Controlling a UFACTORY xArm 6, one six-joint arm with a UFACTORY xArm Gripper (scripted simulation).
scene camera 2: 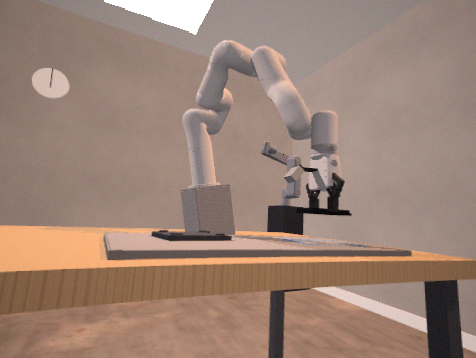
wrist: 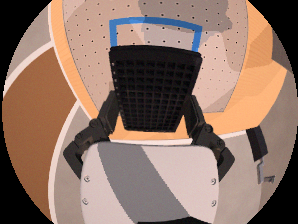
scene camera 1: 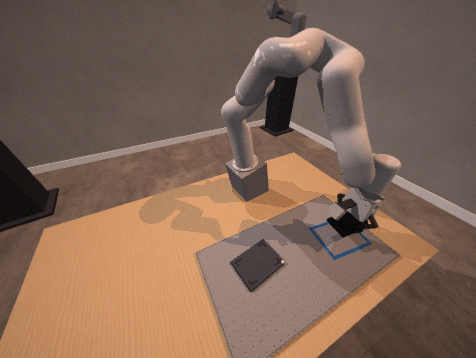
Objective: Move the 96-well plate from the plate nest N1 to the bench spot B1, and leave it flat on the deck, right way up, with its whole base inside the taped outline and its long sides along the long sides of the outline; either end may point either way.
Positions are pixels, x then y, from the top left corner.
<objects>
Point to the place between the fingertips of the gripper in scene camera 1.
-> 347,222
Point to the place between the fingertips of the gripper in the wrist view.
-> At 152,100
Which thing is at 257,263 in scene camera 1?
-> A dark plate nest N1.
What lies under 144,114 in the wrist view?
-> A black 96-well plate.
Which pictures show the gripper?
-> Scene camera 2, the wrist view and scene camera 1: all of them.
</objects>
